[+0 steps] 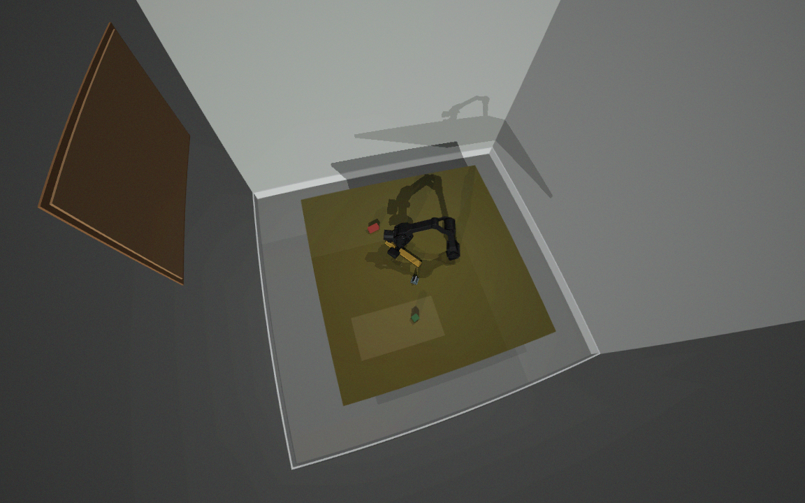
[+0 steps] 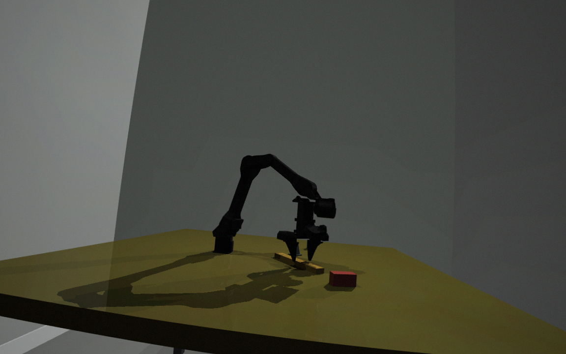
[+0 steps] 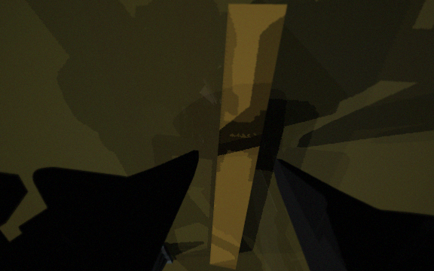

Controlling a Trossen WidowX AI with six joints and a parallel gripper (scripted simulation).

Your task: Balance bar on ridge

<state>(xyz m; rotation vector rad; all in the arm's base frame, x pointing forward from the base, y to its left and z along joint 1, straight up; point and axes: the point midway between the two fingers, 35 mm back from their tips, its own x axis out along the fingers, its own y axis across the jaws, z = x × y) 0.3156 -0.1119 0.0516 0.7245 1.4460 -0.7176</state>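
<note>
The bar is 2 cm behind my gripper tip, 2 cm to the left of it and 1 cm below it. Also, from my gripper tip: red block: 12 cm ahead, 19 cm to the right; small green cube: 4 cm ahead, 43 cm to the left.
</note>
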